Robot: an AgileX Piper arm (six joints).
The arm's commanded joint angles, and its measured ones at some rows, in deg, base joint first. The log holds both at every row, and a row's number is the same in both.
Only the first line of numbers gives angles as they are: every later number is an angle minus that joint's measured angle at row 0.
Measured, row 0:
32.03 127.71 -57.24 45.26 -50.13 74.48
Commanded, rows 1 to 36:
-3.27 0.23 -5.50 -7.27 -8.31 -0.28
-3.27 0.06 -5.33 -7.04 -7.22 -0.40
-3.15 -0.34 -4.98 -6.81 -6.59 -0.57
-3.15 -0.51 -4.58 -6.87 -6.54 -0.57
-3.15 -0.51 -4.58 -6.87 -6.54 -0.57
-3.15 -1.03 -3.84 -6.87 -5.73 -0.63
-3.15 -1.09 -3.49 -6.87 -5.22 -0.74
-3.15 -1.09 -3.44 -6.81 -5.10 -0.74
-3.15 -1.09 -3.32 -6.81 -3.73 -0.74
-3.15 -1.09 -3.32 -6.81 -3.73 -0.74
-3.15 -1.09 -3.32 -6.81 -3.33 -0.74
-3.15 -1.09 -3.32 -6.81 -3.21 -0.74
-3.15 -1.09 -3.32 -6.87 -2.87 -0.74
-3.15 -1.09 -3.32 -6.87 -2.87 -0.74
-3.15 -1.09 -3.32 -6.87 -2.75 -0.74
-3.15 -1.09 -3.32 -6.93 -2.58 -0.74
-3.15 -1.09 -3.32 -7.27 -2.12 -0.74
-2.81 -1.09 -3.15 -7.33 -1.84 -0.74
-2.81 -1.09 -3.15 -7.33 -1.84 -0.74
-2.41 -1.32 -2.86 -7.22 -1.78 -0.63
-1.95 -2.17 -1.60 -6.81 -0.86 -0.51
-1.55 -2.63 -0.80 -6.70 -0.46 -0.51
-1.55 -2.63 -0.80 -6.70 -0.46 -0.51
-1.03 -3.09 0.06 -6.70 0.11 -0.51
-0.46 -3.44 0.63 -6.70 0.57 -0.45
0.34 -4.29 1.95 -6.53 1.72 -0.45
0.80 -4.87 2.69 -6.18 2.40 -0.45
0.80 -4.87 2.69 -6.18 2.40 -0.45
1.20 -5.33 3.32 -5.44 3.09 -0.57
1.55 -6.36 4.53 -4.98 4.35 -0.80
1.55 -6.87 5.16 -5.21 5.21 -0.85
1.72 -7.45 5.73 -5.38 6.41 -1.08
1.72 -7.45 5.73 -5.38 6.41 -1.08
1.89 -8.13 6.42 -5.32 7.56 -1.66
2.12 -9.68 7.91 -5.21 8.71 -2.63
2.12 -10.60 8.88 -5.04 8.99 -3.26
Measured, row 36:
1.77 -8.13 6.99 -4.41 7.22 -0.97
